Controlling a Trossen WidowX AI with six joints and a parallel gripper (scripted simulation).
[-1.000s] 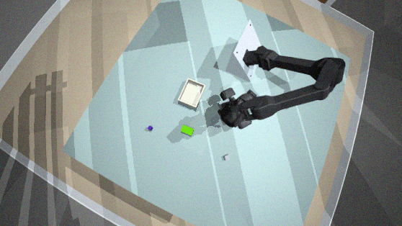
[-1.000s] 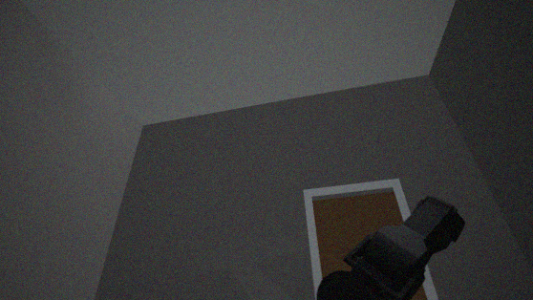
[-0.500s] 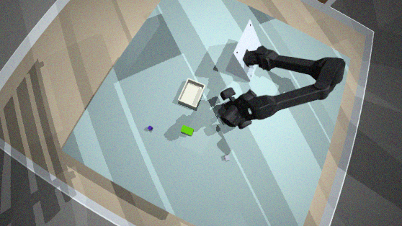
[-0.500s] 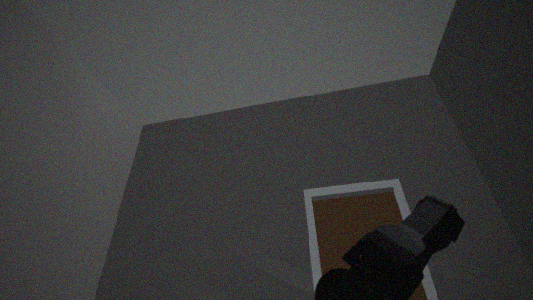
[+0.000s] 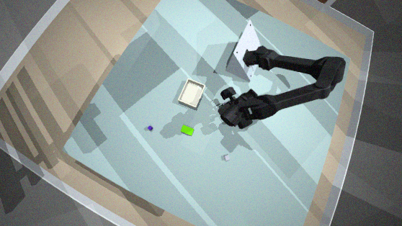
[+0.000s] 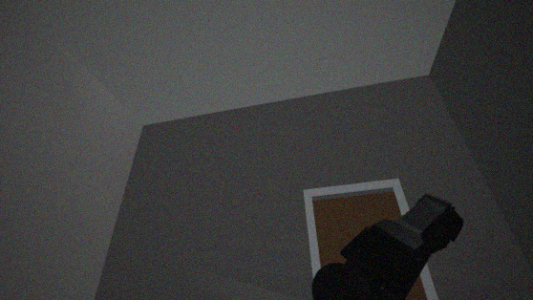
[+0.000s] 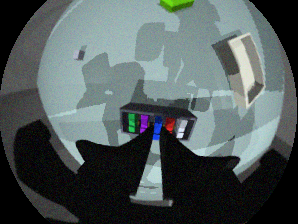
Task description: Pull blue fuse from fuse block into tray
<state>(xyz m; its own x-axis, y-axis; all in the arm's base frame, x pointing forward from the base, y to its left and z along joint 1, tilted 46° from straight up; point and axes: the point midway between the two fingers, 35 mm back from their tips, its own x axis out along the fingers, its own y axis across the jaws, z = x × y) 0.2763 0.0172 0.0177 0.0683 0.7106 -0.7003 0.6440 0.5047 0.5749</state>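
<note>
Now: gripper tip 20 mm past the cream tray, 220 mm to the left of it and 40 mm above it. From my gripper tip the other things lie so: small grey cube (220 mm ahead, 70 mm to the left, 40 mm below); blue fuse (10 mm below).
</note>
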